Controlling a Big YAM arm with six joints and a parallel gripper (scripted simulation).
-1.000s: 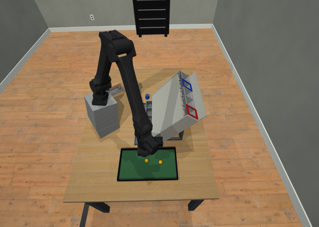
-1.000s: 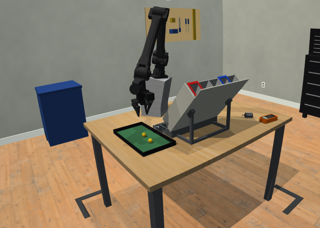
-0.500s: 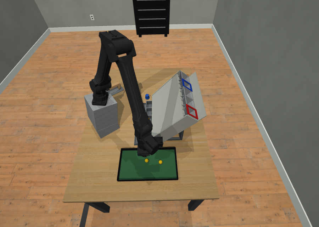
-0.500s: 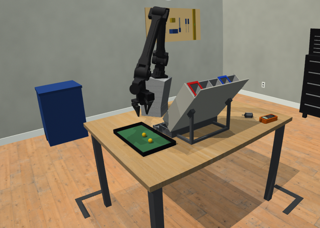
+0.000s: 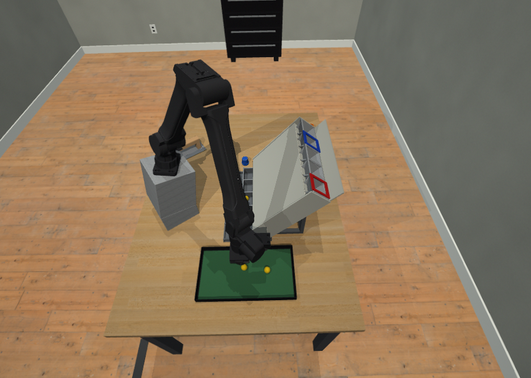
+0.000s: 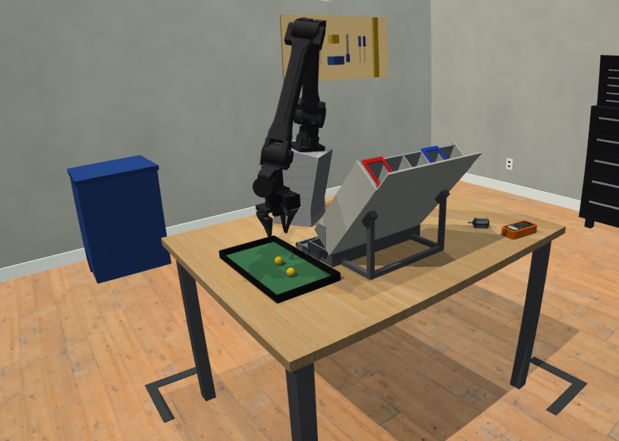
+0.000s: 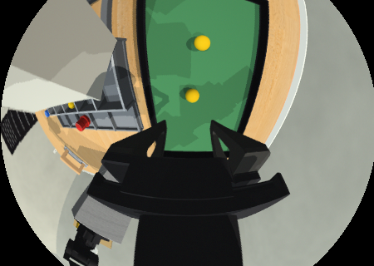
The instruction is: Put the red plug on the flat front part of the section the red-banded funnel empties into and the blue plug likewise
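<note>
The green marble tray lies 10 mm ahead of my hand, 20 mm to the right of it and 100 mm below it. Round my hand: grey cover 150 mm ahead, 300 mm to the left, 100 mm above; then small black object 230 mm ahead, 720 mm to the left, 90 mm below.
</note>
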